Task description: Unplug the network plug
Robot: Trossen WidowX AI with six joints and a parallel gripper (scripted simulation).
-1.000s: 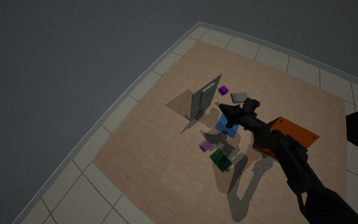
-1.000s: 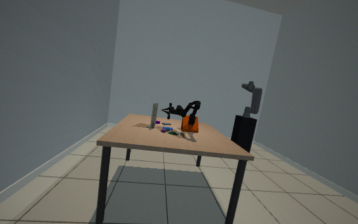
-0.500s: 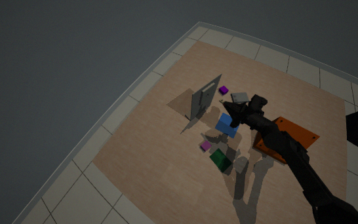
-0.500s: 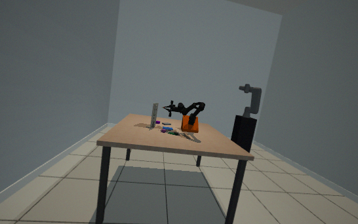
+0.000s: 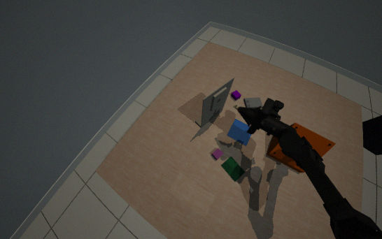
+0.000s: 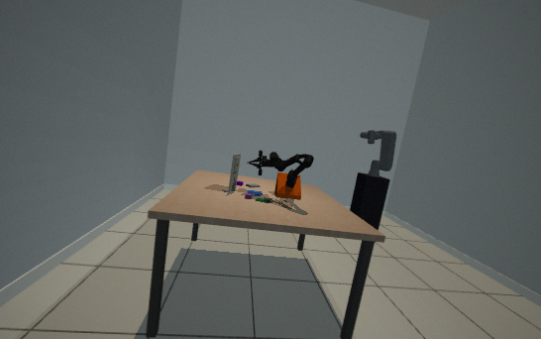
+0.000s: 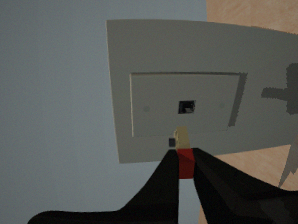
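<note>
Right now the blue marked square is 240 mm below my gripper tip, 80 mm behind it and 40 mm to the right of it. Also, from my gripper tip: red plug 10 mm ahead; green block 240 mm below, 160 mm to the left, 150 mm behind; grey upright panel 110 mm below, 110 mm ahead, 10 mm to the right.
</note>
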